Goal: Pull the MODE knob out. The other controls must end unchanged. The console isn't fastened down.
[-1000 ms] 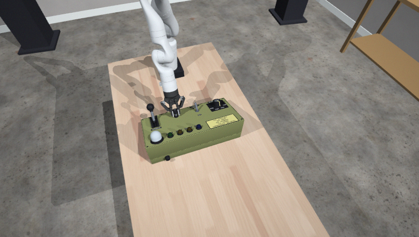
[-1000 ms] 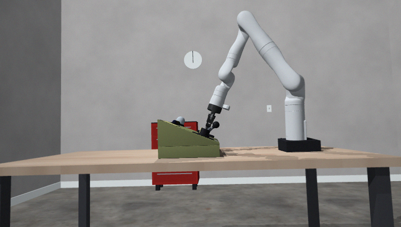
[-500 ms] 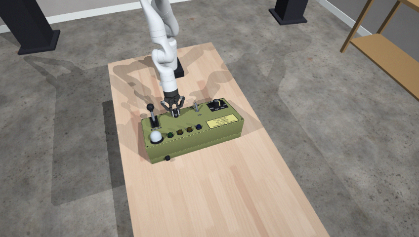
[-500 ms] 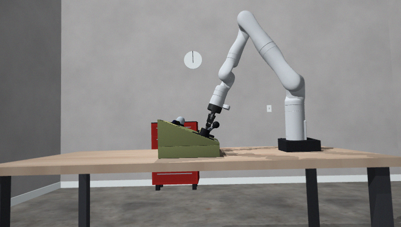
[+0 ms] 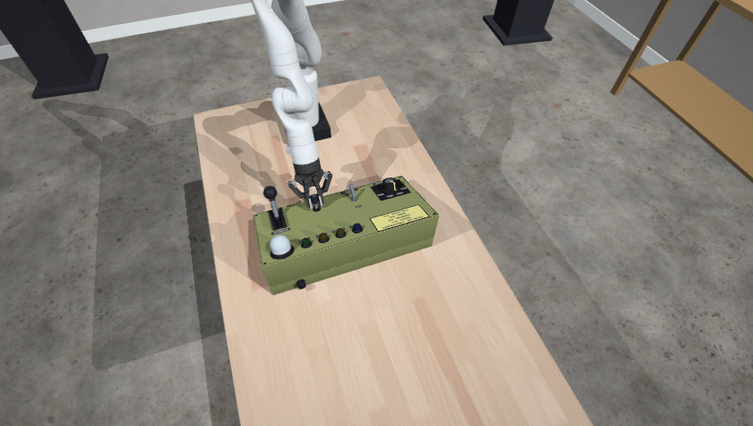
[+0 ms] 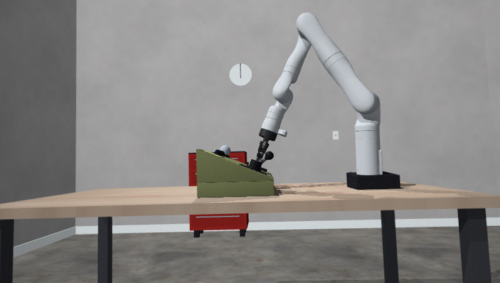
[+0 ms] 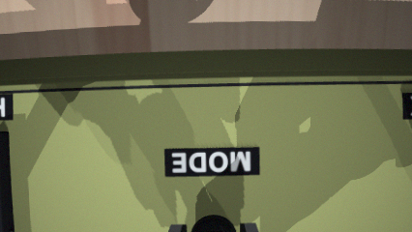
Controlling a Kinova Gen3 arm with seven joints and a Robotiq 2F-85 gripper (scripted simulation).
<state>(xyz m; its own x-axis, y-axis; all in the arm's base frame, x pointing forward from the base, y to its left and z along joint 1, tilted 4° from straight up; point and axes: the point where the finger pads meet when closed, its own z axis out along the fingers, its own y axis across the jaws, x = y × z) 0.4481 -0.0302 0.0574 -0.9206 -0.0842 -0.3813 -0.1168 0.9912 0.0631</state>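
Now: hand 10 mm past the check toggle, 120 mm to the right of it and 10 mm above it. From my hand the other things lie so: rotary selector (10 mm behind, 240 mm to the left, 20 mm below); black mode knob (10 mm below); black ball lever (120 mm to the right).
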